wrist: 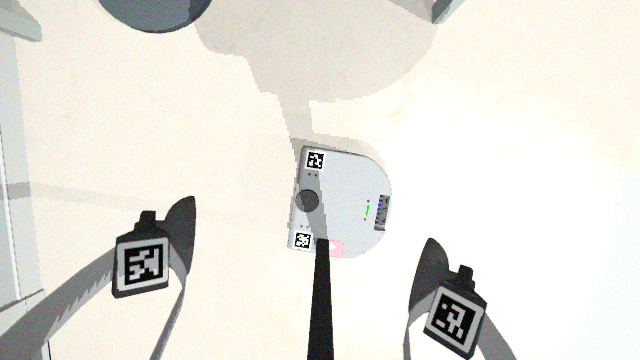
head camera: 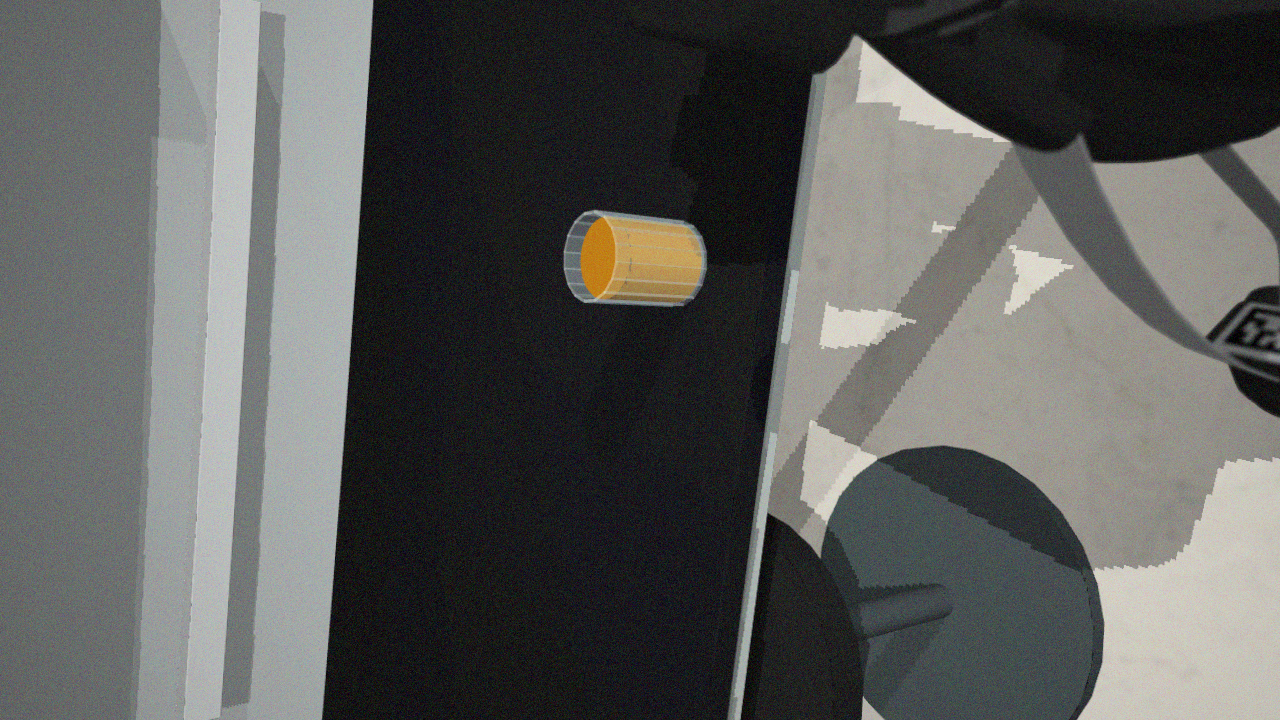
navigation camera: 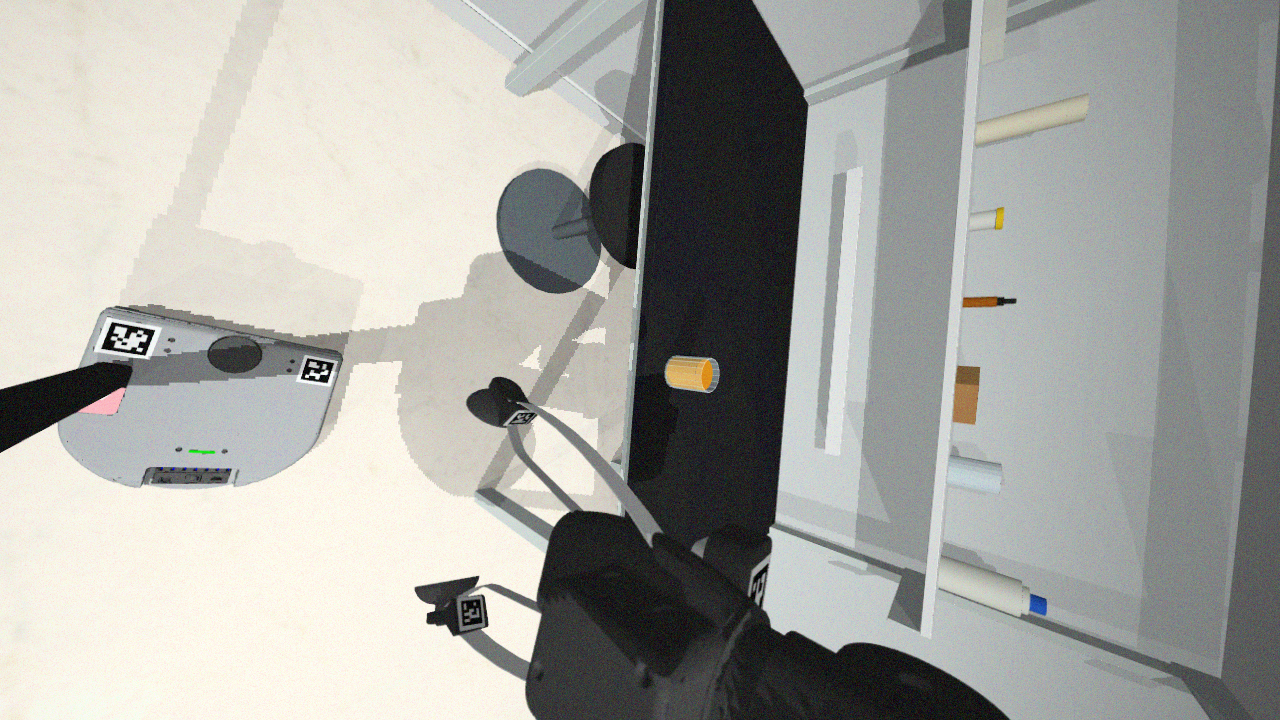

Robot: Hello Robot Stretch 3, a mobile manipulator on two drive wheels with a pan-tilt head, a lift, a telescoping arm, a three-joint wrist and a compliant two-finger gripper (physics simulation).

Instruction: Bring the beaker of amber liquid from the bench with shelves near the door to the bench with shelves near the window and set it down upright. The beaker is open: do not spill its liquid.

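The open beaker of amber liquid [head camera: 633, 259] [navigation camera: 691, 374] stands upright on the black top of a bench with shelves [head camera: 492, 537] [navigation camera: 716, 223], nearer its front edge than its back in the head view. Whether this is the door or the window bench does not show. My gripper [navigation camera: 469, 497] [wrist: 307, 243] is open and empty, its two fingers wide apart. It hangs off the bench's front edge, on the robot's side, apart from the beaker, and points down toward the floor and the base. In the head view one finger shows at the right edge.
A stool with a dark round seat [head camera: 805, 626] [navigation camera: 617, 205] and grey-blue foot [head camera: 966, 528] [navigation camera: 546, 232] stands at the bench front. The shelf above [navigation camera: 955, 313] holds a blue-capped bottle [navigation camera: 984, 586], a brown box [navigation camera: 966, 395] and several other things. My base [navigation camera: 201, 402] [wrist: 345, 200] is on the floor.
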